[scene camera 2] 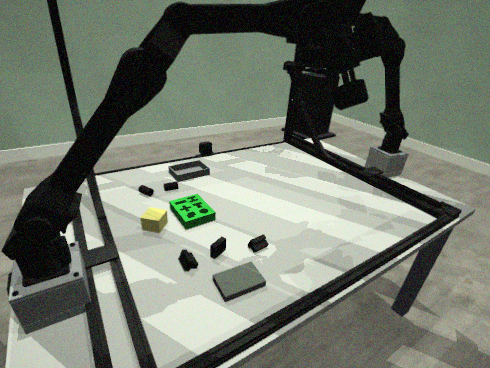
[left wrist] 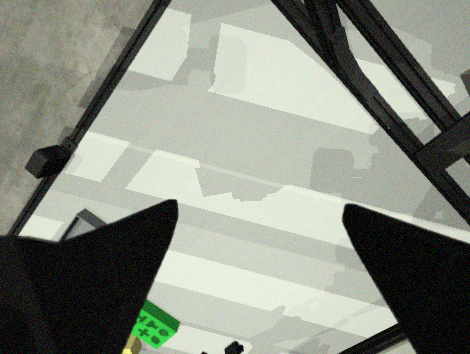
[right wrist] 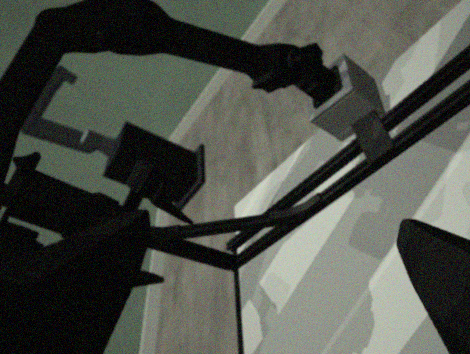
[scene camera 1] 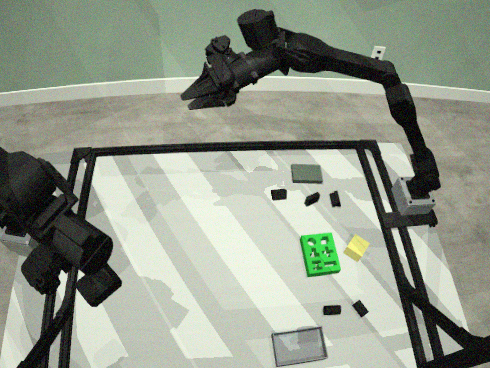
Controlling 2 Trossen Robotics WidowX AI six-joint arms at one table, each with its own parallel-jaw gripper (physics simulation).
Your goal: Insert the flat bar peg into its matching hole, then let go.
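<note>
Several black pegs lie on the table. The slab-like one (scene camera 1: 312, 199) (scene camera 2: 218, 247) looks flattest, between two chunkier pegs (scene camera 1: 279, 194) (scene camera 1: 335, 199); its exact shape is hard to tell. The green board (scene camera 1: 305, 255) (scene camera 2: 192, 220) (left wrist: 170, 322) has shaped holes, including a narrow slot (scene camera 1: 330, 263). My left gripper (left wrist: 259, 209) is open and empty, high above the table, away from the pegs; its fingers do not show clearly in the scene views. My right gripper (scene camera 1: 186, 102) (right wrist: 273, 227) is open and empty, beyond the table's top edge in scene camera 1.
A yellow block (scene camera 1: 357, 248) (scene camera 2: 154, 219) is beside the board. A grey block (scene camera 1: 306, 173) (scene camera 2: 239, 281) lies near the slab-like peg. Two more pegs (scene camera 1: 332, 310) (scene camera 1: 360, 308) lie near a grey tray (scene camera 1: 273, 348) (scene camera 2: 189, 176). Black rails (scene camera 1: 225, 146) frame the table.
</note>
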